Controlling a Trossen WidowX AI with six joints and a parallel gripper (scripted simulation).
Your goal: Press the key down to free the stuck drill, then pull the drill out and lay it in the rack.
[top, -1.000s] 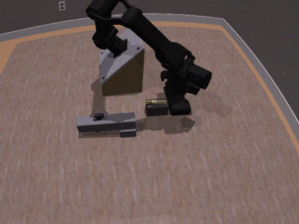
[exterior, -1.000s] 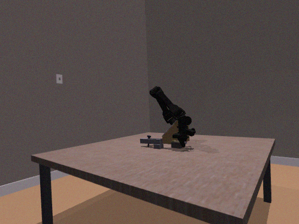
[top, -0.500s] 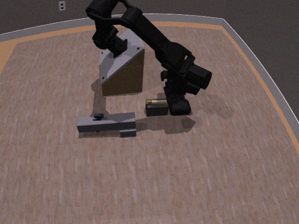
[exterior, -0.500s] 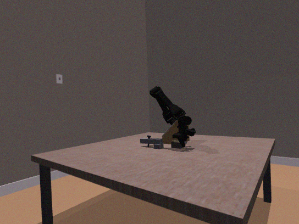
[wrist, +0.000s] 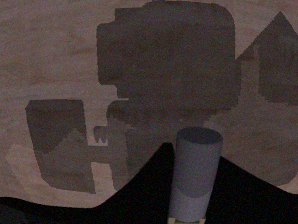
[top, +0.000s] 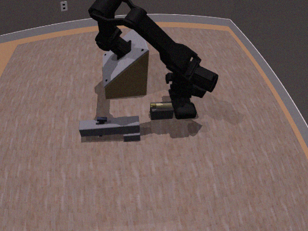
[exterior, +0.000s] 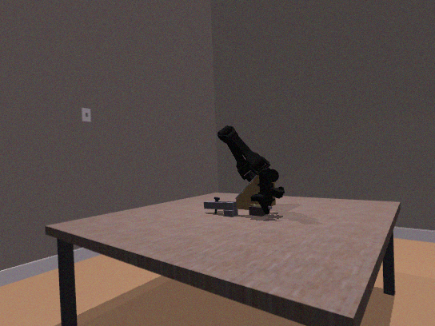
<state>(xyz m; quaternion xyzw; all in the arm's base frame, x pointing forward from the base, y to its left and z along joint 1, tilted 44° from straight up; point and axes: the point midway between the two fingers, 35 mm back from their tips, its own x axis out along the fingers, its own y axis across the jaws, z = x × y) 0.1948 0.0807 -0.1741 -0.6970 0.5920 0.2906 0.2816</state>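
The short bit is 4 cm to the right of my gripper tip and 4 cm above it. The rest, counted from my gripper tip: dark rack: 5 cm to the right, 1 cm above; then grey housing block: 21 cm to the right, 9 cm ahead, 3 cm above; then dark key: 24 cm to the right, 9 cm ahead, 4 cm above.
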